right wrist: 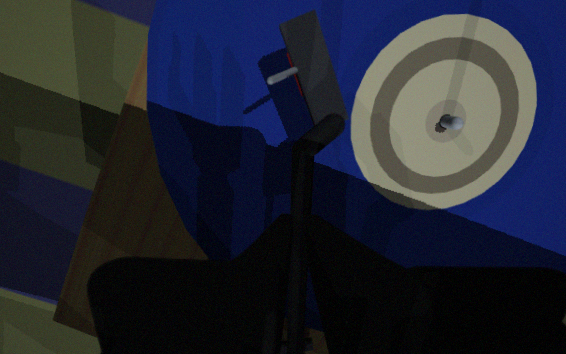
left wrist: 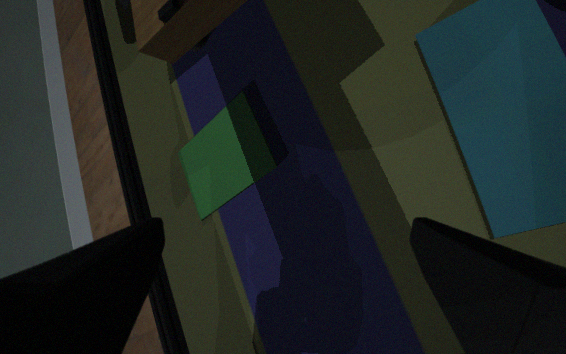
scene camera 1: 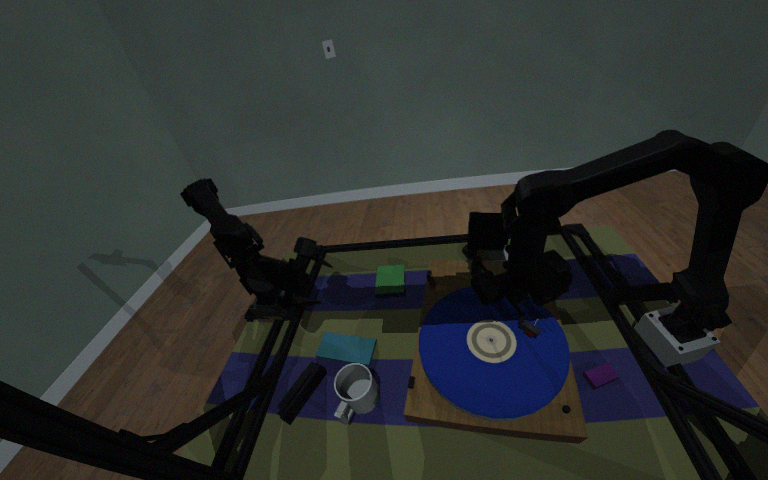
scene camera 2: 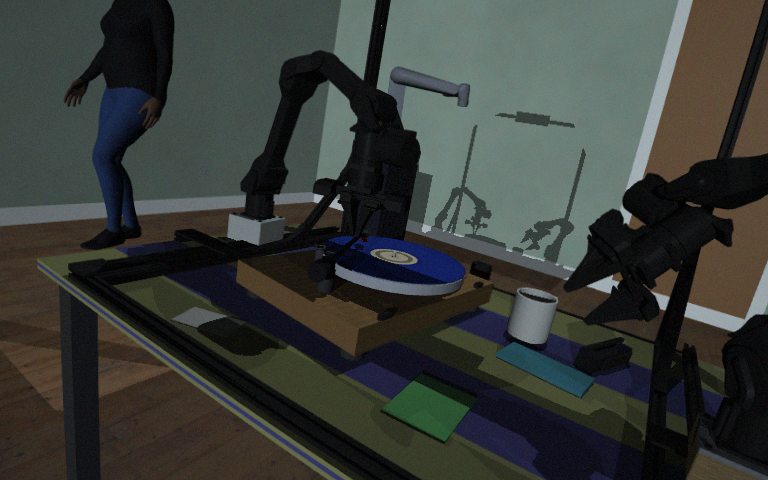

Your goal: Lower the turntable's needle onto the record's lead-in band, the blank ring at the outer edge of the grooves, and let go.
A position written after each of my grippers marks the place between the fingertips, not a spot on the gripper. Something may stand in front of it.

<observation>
My left gripper (scene camera 2: 575, 307) is open and holds nothing. Also in view: a black block (scene camera 2: 601, 356). The table carries a white cup (scene camera 2: 533, 311). Also in view: my right gripper (scene camera 1: 515, 302), a blue record (scene camera 1: 515, 375) and a wooden turntable (scene camera 2: 357, 312).
The blue record also shows in scene camera 2 (scene camera 2: 416, 264). The black block also shows in scene camera 1 (scene camera 1: 292, 403). My left gripper is seen too in the left wrist view (left wrist: 290, 230) and in scene camera 1 (scene camera 1: 326, 284). The left wrist view misses the blue record: it is out of frame. The right wrist view misses the black block: it is out of frame.
</observation>
